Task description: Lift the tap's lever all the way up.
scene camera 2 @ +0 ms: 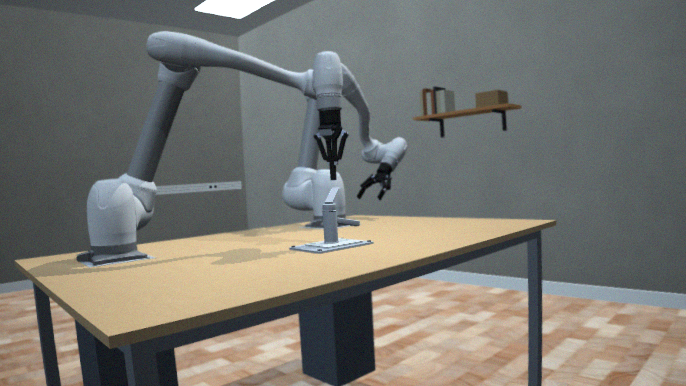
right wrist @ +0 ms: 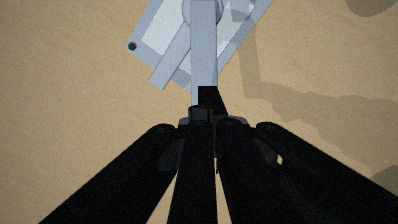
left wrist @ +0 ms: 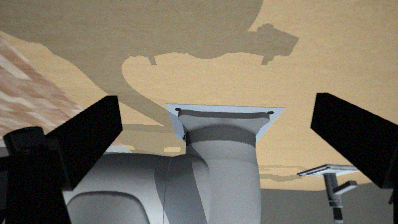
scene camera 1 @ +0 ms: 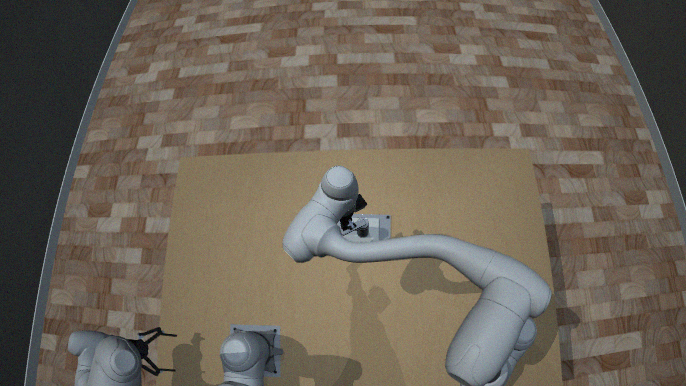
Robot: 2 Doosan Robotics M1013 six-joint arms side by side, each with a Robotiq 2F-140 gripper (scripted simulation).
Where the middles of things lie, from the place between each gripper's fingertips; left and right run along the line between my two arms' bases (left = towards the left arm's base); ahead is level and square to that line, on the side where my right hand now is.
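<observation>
Relative to the grey tap (scene camera 2: 330, 220), my right gripper is 14 cm above, 3 cm short of it and 4 cm to the left of it.
The grey tap is 51 cm ahead of my left hand and 79 cm to the right of it.
</observation>
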